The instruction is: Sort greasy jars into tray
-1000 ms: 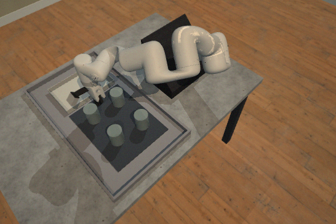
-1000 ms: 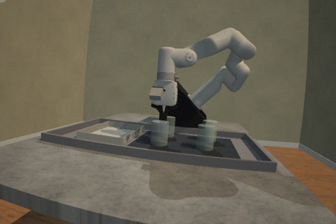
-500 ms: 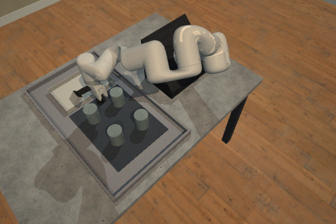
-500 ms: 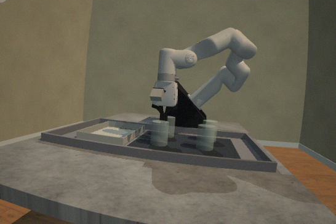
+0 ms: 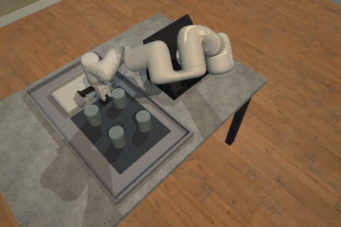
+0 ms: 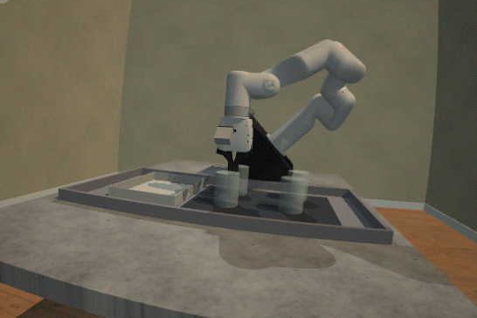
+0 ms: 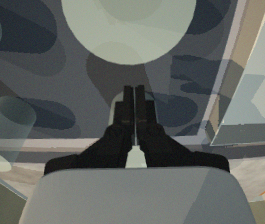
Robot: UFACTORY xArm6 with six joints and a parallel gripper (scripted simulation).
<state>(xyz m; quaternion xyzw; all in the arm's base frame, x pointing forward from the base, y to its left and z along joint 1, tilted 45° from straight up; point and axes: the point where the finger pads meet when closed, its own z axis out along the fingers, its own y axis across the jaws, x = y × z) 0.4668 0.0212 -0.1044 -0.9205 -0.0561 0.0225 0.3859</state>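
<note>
Now: hand 10 cm to the right of the dark mat and 9 cm above it. Round my hand: cream tray (22 cm to the right, 9 cm below, 2 cm ahead).
</note>
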